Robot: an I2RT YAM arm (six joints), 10 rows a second.
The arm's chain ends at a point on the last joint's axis. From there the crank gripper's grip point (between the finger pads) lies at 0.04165 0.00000 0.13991 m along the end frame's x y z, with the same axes.
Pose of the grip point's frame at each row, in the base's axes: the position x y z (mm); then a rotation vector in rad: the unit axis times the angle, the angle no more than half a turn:
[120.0, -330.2, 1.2, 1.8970, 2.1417, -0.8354]
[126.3, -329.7, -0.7, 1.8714, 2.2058, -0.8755]
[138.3, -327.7, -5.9, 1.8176, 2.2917, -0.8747]
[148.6, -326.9, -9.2, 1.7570, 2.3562, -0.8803]
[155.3, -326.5, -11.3, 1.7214, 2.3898, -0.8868]
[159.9, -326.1, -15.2, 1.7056, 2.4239, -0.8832]
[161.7, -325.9, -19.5, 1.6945, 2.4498, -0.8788]
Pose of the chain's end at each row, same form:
[161.1, -295.9, 137.0, 1.8970, 2.1417, -0.8354]
[173.7, -296.5, 133.3, 1.8714, 2.2058, -0.8755]
[188.7, -296.4, 127.5, 1.8176, 2.2917, -0.8747]
[200.9, -295.2, 123.3, 1.7570, 2.3562, -0.8803]
[208.8, -294.1, 120.6, 1.7214, 2.3898, -0.8868]
[214.9, -295.1, 116.4, 1.7056, 2.4239, -0.8832]
[217.8, -296.1, 112.0, 1.6945, 2.4498, -0.8788]

